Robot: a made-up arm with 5 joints.
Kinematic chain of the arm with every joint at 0, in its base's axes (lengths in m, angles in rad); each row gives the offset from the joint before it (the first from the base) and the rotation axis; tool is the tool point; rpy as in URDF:
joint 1: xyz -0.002 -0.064 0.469 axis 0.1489 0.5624 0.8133
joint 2: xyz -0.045 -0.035 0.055 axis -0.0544 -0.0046 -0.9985
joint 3: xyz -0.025 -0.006 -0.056 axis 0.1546 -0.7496 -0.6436
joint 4: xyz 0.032 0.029 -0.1 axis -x
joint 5: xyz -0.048 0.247 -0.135 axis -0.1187 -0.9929 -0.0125
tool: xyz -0.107 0.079 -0.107 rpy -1.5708 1.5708 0
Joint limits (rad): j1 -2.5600..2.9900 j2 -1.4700..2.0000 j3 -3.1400..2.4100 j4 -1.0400..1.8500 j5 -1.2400..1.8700
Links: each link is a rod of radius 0.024 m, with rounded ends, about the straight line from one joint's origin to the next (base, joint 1, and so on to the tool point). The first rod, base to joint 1, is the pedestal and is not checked.
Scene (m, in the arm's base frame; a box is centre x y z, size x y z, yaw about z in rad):
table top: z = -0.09
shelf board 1: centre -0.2 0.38 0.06 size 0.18 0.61 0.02 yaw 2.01
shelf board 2: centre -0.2 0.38 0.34 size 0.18 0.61 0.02 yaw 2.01
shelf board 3: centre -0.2 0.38 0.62 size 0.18 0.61 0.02 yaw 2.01
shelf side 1: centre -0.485 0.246 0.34 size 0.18 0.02 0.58 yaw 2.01
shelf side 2: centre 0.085 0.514 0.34 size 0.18 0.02 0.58 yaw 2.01
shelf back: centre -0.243 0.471 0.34 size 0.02 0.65 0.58 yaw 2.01
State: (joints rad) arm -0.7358 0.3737 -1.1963 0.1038 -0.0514
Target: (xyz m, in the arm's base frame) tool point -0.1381 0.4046 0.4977
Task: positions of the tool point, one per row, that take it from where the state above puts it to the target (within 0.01 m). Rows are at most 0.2 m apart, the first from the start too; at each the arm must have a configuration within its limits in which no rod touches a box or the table.
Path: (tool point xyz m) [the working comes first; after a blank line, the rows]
Joints at the target: -0.6624 0.7431 -1.4807 -0.4428 -0.2420
Straight joint move there: touches shelf board 2.

1: -0.3001 0.2650 0.1791
2: -0.2730 0.2092 0.1820
3: -0.2102 0.1615 0.1747
4: -0.0628 0.2550 0.2515
5: 0.0180 0.2803 0.3721
6: 0.0066 0.2711 0.4720
7: -0.0676 0.2545 0.4977
8: -0.0183 0.2861 0.4830
9: 0.0031 0.3185 0.4570
10: -0.0123 0.3540 0.4395
11: -0.0626 0.3874 0.4498
12: -0.1381 0.4046 0.4977

